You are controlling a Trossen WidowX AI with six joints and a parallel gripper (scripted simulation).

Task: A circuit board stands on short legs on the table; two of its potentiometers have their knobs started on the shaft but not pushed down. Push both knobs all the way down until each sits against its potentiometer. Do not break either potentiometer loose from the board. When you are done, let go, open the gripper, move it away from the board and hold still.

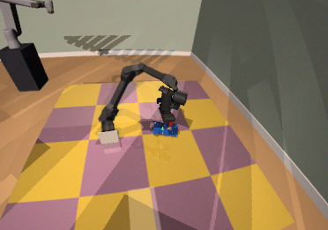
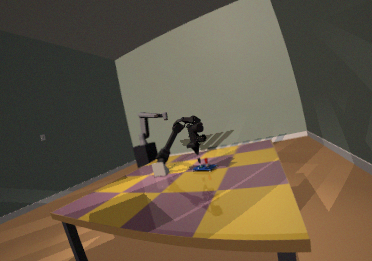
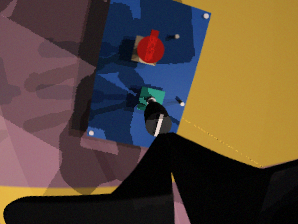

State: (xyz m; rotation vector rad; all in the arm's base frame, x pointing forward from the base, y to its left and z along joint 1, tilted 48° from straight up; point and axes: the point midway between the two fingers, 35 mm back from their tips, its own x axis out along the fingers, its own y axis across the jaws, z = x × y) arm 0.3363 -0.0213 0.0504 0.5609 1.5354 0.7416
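The black knob lies 40 mm below my gripper tip. Round my gripper tip: red knob: 50 mm below, 50 mm ahead.
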